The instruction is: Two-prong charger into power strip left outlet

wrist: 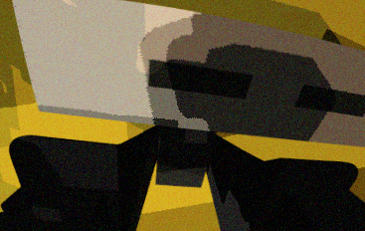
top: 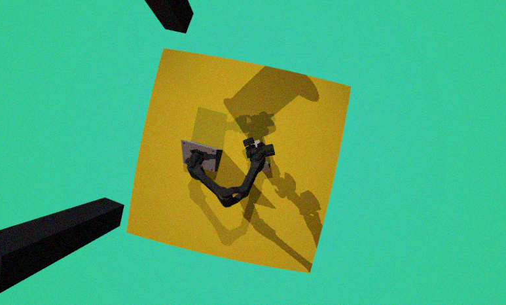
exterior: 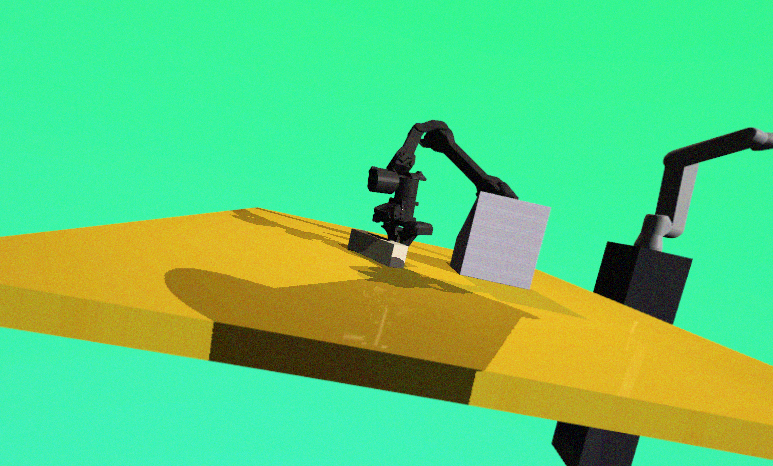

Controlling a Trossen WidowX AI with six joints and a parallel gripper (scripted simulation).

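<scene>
The black two-prong charger is 10 mm to the left of my gripper tip, 10 mm ahead of it and 10 mm above it.
</scene>
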